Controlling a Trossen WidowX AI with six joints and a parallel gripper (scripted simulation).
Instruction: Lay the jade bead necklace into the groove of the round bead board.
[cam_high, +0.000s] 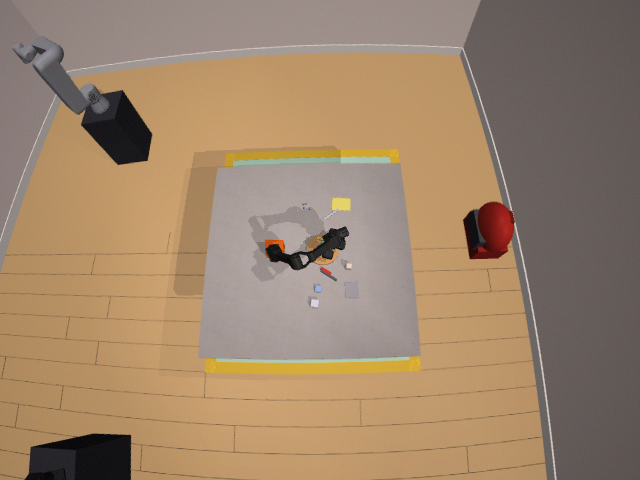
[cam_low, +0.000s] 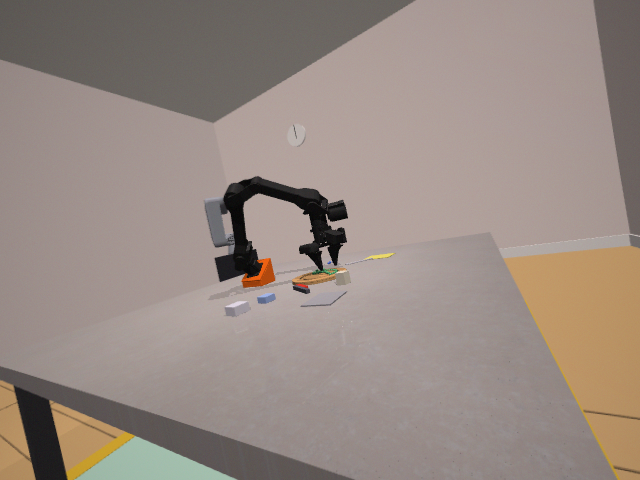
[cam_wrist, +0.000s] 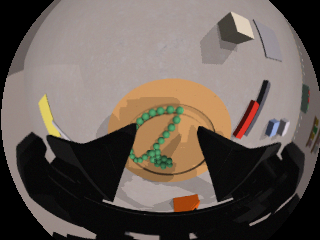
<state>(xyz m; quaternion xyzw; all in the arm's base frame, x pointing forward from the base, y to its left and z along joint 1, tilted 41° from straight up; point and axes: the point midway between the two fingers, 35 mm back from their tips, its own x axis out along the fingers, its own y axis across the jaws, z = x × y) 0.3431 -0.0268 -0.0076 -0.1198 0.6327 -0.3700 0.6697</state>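
My gripper tip is 5 cm past the round wooden bead board, 2 cm above it and 1 cm to the right of it. Round my gripper tip: beige cube: 12 cm to the right, 10 cm ahead, 1 cm below; then red-handled tool: 15 cm to the right, 3 cm below, 3 cm behind; then blue block: 24 cm to the right, 10 cm behind, 2 cm below.
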